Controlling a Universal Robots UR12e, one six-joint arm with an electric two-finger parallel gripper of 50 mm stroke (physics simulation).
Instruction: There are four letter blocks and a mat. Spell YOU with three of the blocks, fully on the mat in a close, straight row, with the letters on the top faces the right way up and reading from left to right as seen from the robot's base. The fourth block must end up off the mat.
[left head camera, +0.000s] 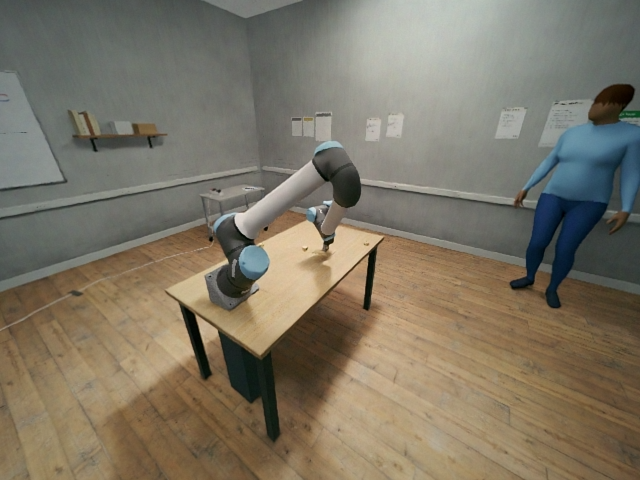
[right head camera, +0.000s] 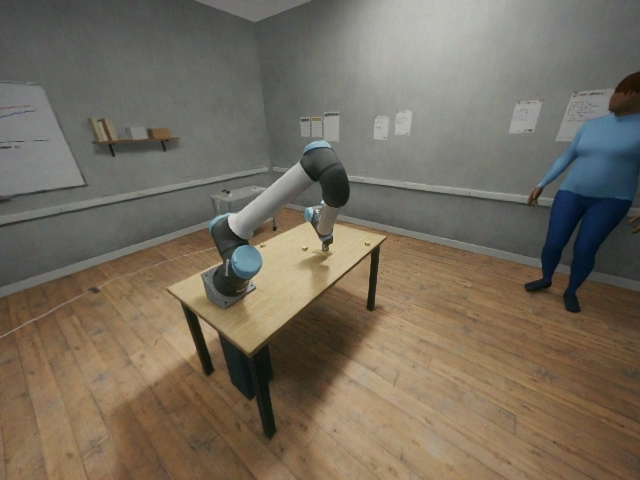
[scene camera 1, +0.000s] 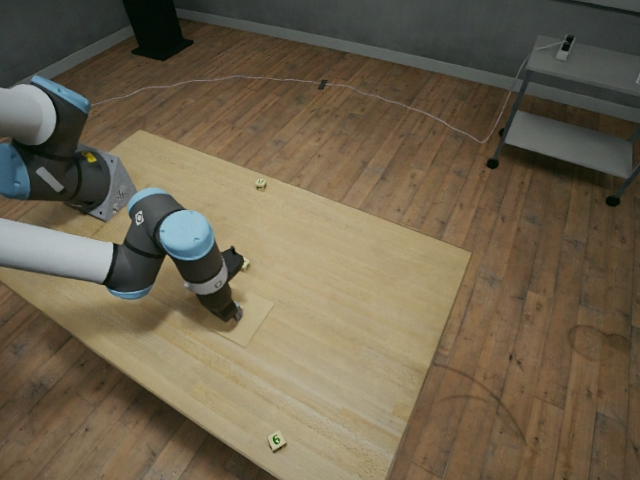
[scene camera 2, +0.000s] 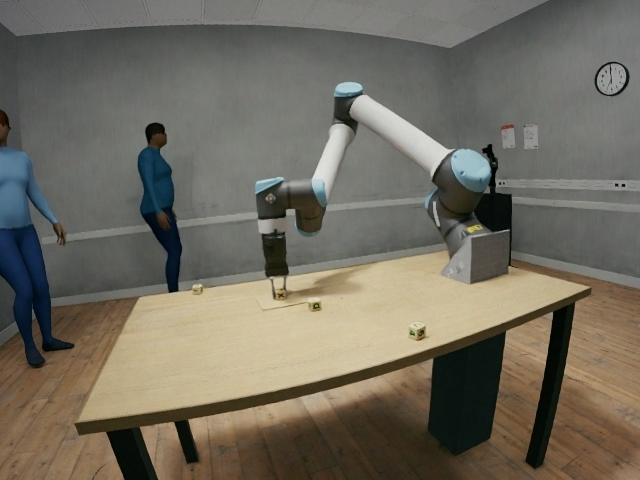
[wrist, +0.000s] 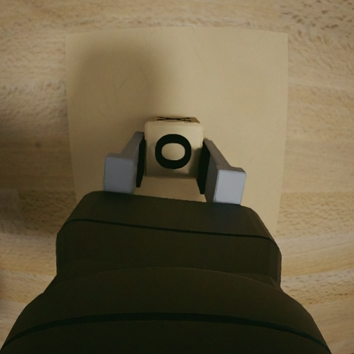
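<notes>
My gripper (wrist: 171, 153) (scene camera 2: 279, 292) (scene camera 1: 237, 312) is shut on a cream block (wrist: 173, 151) (scene camera 2: 280, 294) with a black O on its top face, at or just above the mat (wrist: 240, 90) (scene camera 1: 256, 321) (scene camera 2: 267, 306). Whether the block touches the mat I cannot tell. A second block (scene camera 1: 246, 264) (scene camera 2: 314, 304) stands off the mat, partly hidden by the arm in scene camera 1. A third block (scene camera 1: 260, 184) (scene camera 2: 417, 331) stands near the table's long edge, towards the base. A fourth block (scene camera 1: 276, 440) (scene camera 2: 197, 289), with a green mark like a 6 or G on top, stands at the far side.
The wooden table (scene camera 1: 361, 289) (scene camera 2: 206, 356) carries the arm's grey base (scene camera 2: 488, 255) at one end. A grey trolley (scene camera 1: 568, 147) stands on the floor away from the table. Two people (scene camera 2: 157, 180) (scene camera 2: 23, 201) stand beyond the table.
</notes>
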